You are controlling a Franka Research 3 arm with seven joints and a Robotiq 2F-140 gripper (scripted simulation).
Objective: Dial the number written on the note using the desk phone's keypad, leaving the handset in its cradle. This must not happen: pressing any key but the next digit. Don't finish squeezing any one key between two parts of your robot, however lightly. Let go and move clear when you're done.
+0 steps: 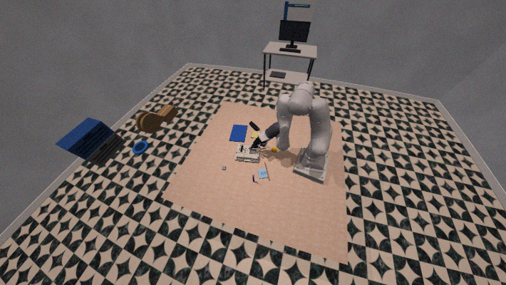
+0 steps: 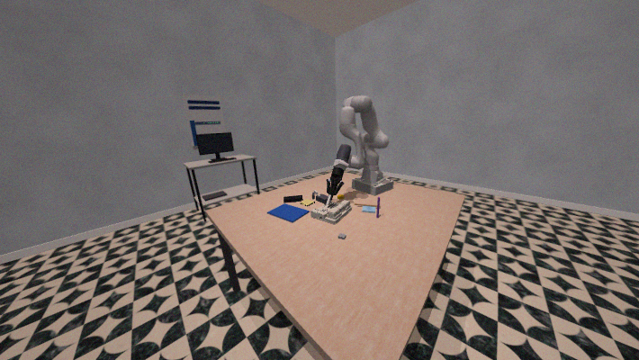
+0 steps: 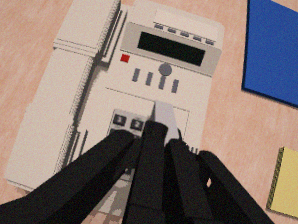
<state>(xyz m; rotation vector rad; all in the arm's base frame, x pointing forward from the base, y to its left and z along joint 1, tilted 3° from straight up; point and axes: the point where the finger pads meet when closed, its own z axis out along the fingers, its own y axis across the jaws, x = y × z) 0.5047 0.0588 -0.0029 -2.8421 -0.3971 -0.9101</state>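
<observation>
My hand is 90 mm to the right of the handset and 20 mm above it. Round my hand: blue pad 220 mm ahead, 150 mm to the right, 70 mm below; pencil 210 mm behind, 140 mm to the left, 60 mm below; yellow disc 200 mm behind, 90 mm to the right, 60 mm below.
</observation>
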